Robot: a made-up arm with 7 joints.
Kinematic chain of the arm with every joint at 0, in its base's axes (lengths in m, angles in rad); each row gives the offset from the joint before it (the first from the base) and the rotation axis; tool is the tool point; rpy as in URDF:
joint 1: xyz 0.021 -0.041 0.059 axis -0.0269 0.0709 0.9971
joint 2: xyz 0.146 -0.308 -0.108 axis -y
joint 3: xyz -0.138 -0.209 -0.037 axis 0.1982 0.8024 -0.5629
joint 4: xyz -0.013 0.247 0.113 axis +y
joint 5: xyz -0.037 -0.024 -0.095 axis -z
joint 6: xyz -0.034 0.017 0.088 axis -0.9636 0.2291 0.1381
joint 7: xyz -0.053 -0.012 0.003 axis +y
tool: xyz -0.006 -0.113 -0.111 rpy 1.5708 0 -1.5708
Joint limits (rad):
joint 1: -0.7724..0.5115
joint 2: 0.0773..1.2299
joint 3: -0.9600..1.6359
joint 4: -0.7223..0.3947
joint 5: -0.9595..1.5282
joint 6: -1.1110..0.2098
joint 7: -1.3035..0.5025
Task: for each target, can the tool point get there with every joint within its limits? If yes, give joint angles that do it. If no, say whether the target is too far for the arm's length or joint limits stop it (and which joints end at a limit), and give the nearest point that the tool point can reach.
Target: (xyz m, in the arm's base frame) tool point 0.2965 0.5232 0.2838
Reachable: no: joint limits stop it (at a limit: joint 1, joint 2, joint 4, joint 5, joint 6, joint 7) | nearest point 0.3004 -0.1132 0.1075 | short by 0.660 m
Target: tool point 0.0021 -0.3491 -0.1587
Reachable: yes | joints -0.1961 0.8178 0.9663 -0.0122 -0.2257 -0.5101 -0.0038
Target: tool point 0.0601 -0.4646 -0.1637
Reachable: yes | joints -0.2964 1.1227 1.2828 -0.6370 -0.0590 -0.0716 -0.2091
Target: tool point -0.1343 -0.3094 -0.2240
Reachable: yes | joints -0.4949 0.4857 0.0739 0.1099 -0.3338 -0.7041 -0.4445
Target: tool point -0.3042 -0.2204 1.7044
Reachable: no: too far | nearest point -0.1469 -0.2852 0.1680 | short by 1.546 m
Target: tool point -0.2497 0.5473 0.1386
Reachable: no: joint limits stop it (at a limit: joint 1, joint 2, joint 4, joint 5, joint 6, joint 7) | nearest point -0.2494 -0.0046 -0.0410 | short by 0.580 m
